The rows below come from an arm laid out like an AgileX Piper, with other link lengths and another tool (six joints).
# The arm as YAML. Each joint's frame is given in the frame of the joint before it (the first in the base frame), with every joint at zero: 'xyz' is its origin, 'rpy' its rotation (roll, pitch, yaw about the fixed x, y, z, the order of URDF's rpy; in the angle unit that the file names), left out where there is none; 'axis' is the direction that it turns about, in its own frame. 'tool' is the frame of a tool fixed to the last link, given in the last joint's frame.
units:
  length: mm
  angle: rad
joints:
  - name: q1
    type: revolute
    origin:
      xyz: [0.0, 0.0, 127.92]
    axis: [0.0, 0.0, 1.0]
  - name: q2
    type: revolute
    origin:
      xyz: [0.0, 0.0, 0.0]
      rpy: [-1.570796, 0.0, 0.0]
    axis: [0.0, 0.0, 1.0]
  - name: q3
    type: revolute
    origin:
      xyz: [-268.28, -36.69, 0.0]
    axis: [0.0, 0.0, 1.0]
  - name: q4
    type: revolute
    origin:
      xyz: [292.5, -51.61, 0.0]
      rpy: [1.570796, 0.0, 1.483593]
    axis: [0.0, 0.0, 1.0]
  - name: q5
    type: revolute
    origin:
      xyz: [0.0, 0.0, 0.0]
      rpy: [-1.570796, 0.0, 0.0]
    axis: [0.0, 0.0, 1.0]
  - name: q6
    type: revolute
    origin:
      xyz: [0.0, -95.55, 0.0]
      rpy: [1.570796, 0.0, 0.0]
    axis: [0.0, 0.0, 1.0]
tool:
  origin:
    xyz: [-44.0, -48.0, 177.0]
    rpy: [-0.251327, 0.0, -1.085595]
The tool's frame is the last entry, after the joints.
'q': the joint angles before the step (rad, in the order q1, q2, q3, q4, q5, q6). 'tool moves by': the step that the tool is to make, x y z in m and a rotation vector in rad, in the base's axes. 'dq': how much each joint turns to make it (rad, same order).
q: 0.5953, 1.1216, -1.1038, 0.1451, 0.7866, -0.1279
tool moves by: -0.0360, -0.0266, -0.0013, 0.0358, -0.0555, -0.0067
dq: 0.0000, -0.2134, 0.1924, -0.0020, -0.0455, 0.0000
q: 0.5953, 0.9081, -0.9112, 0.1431, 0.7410, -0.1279
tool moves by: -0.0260, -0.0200, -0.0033, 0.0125, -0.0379, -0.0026
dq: 0.0003, -0.1585, 0.1197, -0.0130, 0.0001, 0.0025
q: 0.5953, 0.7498, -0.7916, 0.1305, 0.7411, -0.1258
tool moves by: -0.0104, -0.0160, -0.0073, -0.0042, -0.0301, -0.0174
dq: -0.0063, -0.0943, 0.0821, -0.0293, -0.0114, 0.0104
